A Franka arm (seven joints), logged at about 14 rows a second.
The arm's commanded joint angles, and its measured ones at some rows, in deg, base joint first. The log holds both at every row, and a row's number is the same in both.
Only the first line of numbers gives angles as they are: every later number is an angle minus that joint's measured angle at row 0.
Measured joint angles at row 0:
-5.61, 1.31, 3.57, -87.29, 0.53, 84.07, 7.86
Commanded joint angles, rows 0 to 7:
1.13, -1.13, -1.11, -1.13, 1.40, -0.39, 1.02
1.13, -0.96, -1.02, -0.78, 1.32, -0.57, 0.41
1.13, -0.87, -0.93, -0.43, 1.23, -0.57, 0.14
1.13, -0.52, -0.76, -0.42, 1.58, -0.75, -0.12
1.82, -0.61, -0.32, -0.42, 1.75, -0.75, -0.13
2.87, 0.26, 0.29, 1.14, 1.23, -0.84, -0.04
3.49, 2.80, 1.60, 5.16, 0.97, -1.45, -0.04
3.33, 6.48, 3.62, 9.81, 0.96, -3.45, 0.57
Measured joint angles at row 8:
2.39, 0.77, 1.26, 1.43, 0.46, -0.37, -0.07
